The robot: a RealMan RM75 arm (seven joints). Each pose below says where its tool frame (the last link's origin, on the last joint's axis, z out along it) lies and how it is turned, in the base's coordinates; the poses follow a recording.
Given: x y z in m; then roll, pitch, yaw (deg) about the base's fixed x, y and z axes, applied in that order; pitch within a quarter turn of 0, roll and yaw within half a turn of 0.
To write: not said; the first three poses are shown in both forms.
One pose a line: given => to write
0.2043, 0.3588, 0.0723, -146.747, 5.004, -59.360 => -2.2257, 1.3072, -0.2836, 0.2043, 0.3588, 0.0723
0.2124, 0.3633, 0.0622, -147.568, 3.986, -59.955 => -2.2403, 1.3226, -0.2996, 0.2124, 0.3633, 0.0622
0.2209, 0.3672, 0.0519, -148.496, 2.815, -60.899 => -2.2539, 1.3461, -0.3196, 0.2209, 0.3672, 0.0519
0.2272, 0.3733, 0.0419, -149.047, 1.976, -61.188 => -2.2659, 1.3544, -0.3328, 0.2272, 0.3733, 0.0419
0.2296, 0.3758, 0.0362, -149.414, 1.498, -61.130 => -2.2758, 1.3551, -0.3385, 0.2296, 0.3758, 0.0362
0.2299, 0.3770, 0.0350, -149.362, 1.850, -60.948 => -2.2740, 1.3517, -0.3307, 0.2299, 0.3770, 0.0350
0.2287, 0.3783, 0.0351, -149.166, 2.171, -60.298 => -2.2753, 1.3375, -0.3223, 0.2287, 0.3783, 0.0351
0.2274, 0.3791, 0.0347, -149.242, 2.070, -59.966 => -2.2807, 1.3310, -0.3216, 0.2274, 0.3791, 0.0347
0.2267, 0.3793, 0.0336, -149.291, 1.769, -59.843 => -2.2852, 1.3281, -0.3267, 0.2267, 0.3793, 0.0336
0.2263, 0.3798, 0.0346, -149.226, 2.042, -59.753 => -2.2829, 1.3264, -0.3211, 0.2263, 0.3798, 0.0346
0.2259, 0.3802, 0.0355, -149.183, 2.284, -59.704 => -2.2808, 1.3257, -0.3163, 0.2259, 0.3802, 0.0355
